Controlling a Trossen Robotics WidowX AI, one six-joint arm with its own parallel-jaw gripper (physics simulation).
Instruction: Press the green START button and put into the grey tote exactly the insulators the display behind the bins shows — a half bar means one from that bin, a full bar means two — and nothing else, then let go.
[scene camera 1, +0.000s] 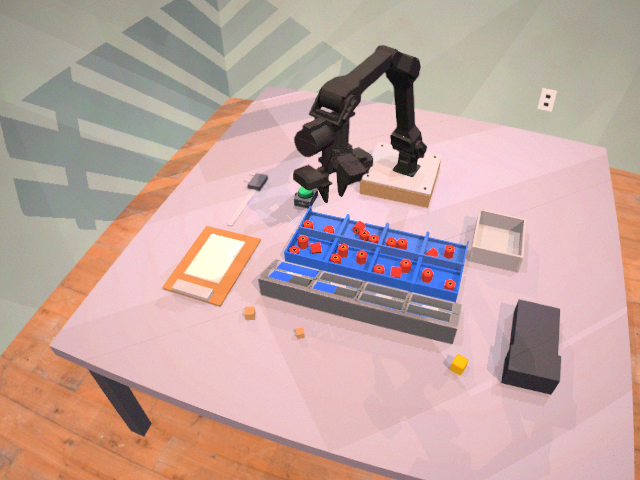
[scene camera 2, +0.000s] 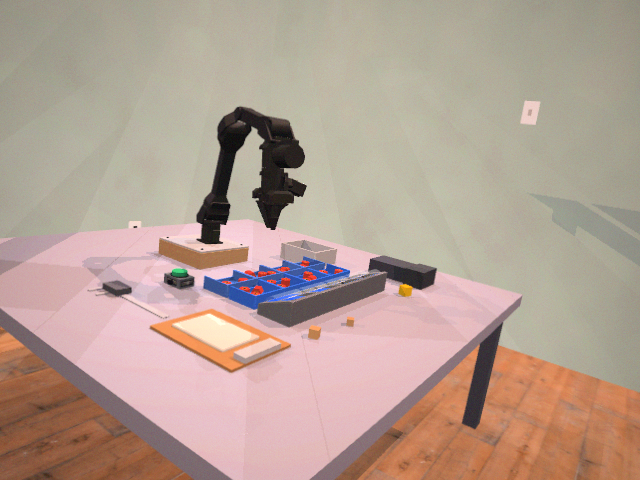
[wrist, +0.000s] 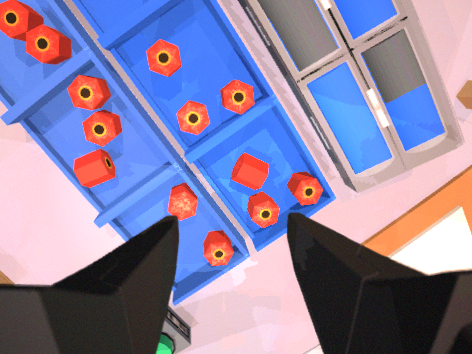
Observation:
In view: my gripper (scene camera 1: 333, 199) and a grey display bar (scene camera 1: 401, 321).
My gripper is seen too in scene camera 2 (scene camera 2: 270, 228) and in the wrist view (wrist: 233, 225). The grey display bar is seen too in scene camera 2 (scene camera 2: 289, 312) and in the wrist view (wrist: 403, 162).

